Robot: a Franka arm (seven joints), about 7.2 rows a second.
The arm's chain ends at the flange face. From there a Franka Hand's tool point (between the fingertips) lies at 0.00 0.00 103.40 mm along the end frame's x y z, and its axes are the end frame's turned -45 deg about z.
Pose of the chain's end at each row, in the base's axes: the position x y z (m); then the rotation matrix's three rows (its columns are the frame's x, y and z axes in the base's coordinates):
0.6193 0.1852 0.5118; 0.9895 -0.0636 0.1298; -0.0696 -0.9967 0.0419; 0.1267 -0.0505 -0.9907
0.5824 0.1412 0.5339; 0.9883 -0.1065 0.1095; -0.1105 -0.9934 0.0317; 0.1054 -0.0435 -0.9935
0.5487 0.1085 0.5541; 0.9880 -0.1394 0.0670; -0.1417 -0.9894 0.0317; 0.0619 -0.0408 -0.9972
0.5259 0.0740 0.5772; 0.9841 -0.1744 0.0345; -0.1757 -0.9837 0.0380; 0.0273 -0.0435 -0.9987
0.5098 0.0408 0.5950; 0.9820 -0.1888 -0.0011; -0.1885 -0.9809 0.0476; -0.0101 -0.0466 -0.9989
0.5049 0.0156 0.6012; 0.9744 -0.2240 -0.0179; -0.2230 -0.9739 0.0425; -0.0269 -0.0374 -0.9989
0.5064 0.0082 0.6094; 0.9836 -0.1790 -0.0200; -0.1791 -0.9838 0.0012; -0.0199 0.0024 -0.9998
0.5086 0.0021 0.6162; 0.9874 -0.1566 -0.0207; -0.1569 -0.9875 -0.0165; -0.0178 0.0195 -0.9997
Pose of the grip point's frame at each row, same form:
0.6327 0.1895 0.4094; 0.7447 0.6547 0.1298; 0.6556 -0.7540 0.0419; 0.1253 0.0539 -0.9907
0.5937 0.1445 0.4312; 0.7741 0.6235 0.1095; 0.6243 -0.7806 0.0317; 0.1053 0.0438 -0.9935
0.5556 0.1118 0.4510; 0.7972 0.6001 0.0670; 0.5994 -0.7998 0.0317; 0.0726 0.0149 -0.9972
0.5295 0.0779 0.4739; 0.8192 0.5725 0.0345; 0.5713 -0.8198 0.0380; 0.0501 -0.0115 -0.9987
0.5097 0.0457 0.4917; 0.8279 0.5609 -0.0011; 0.5603 -0.8269 0.0476; 0.0258 -0.0401 -0.9989
0.5030 0.0200 0.4979; 0.8474 0.5306 -0.0179; 0.5310 -0.8463 0.0425; 0.0074 -0.0455 -0.9989
0.5043 0.0083 0.5060; 0.8221 0.5689 -0.0200; 0.5690 -0.8223 0.0012; -0.0158 -0.0124 -0.9998
0.5065 0.0004 0.5128; 0.8089 0.5875 -0.0207; 0.5873 -0.8092 -0.0165; -0.0264 0.0012 -0.9997

